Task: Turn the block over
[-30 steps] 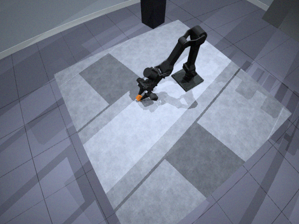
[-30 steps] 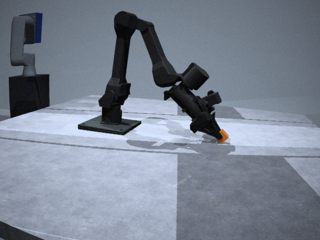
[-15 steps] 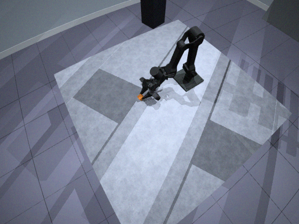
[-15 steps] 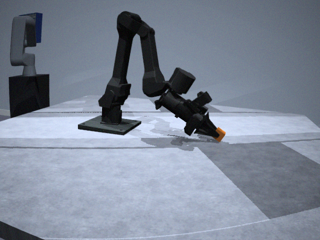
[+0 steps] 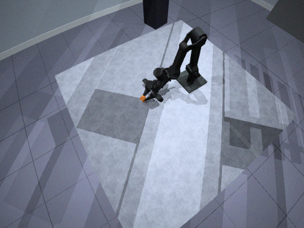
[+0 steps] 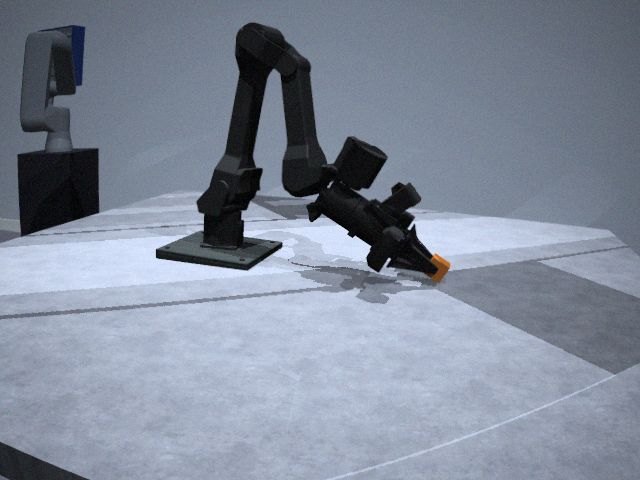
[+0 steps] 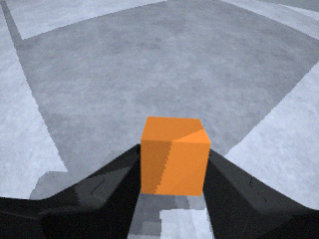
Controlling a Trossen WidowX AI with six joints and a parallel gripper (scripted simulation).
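My gripper tip is now 10 mm above the orange block.
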